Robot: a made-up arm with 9 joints. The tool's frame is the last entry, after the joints.
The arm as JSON. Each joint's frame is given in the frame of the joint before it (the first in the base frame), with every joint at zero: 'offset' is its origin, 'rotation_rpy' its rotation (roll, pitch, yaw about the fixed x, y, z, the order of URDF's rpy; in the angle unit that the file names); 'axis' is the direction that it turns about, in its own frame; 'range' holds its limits. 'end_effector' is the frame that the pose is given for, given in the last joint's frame.
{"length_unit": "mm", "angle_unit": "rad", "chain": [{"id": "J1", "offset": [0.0, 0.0, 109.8], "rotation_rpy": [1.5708, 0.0, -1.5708], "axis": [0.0, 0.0, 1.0], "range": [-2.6, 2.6]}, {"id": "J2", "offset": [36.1, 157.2, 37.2], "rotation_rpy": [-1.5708, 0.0, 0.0], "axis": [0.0, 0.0, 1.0], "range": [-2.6, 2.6]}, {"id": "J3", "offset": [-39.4, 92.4, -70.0], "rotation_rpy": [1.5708, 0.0, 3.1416], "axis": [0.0, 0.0, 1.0], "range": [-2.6, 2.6]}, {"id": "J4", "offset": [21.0, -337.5, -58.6], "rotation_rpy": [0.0, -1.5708, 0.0], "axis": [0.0, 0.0, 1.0], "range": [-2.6, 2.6]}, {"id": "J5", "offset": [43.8, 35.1, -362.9], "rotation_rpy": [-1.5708, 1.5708, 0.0], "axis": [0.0, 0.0, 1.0], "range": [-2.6, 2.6]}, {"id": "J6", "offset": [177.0, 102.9, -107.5], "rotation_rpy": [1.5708, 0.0, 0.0], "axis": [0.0, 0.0, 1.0], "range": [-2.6, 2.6]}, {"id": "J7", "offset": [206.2, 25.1, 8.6], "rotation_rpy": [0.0, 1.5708, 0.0], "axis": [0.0, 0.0, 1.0], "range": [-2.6, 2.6]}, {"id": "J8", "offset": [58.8, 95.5, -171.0], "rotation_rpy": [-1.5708, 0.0, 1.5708], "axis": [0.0, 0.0, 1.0], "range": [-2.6, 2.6]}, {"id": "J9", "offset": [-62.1, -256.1, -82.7], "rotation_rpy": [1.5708, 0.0, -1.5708], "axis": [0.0, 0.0, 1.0], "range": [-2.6, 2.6]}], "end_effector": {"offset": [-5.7, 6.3, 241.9], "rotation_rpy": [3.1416, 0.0, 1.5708]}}
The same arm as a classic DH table. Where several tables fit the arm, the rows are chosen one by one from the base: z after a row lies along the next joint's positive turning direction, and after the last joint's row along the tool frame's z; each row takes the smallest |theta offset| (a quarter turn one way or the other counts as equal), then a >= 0, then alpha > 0; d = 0 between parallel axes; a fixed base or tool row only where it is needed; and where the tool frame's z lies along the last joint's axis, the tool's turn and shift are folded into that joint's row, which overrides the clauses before.
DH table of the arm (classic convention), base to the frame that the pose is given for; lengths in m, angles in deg. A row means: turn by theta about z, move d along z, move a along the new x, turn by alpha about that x. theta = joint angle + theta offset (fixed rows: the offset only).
base (fixed): a 0; alpha 90; d 0.1098; theta0 -90
J1: a 0.0361; alpha -90; d 0.0372; theta0 0
J2: a -0.0394; alpha -90; d 0.0872; theta0 0
J3: a 0.3375; alpha 90; d 0.0338; theta0 90
J4: a 0.0438; alpha -90; d -0.3839; theta0 90
J5: a 0.177; alpha 90; d -0.0724; theta0 90
J6: a 0.0251; alpha 90; d -0.0943; theta0 90
J7: a 0.0955; alpha -90; d 0.0352; theta0 0
J8: a 0.2561; alpha 90; d -0.1415; theta0 -90
J9: a -0.0085; alpha 180; d 0; theta0 -47.85
tool (fixed): a 0; alpha 0; d -0.304; theta0 -137.85
Joint limits (deg, base to tool): -148.97..148.97 -148.97..148.97 -148.97..148.97 -148.97..148.97 -148.97..148.97 -148.97..148.97 -148.97..148.97 -148.97..148.97 -148.97..148.97

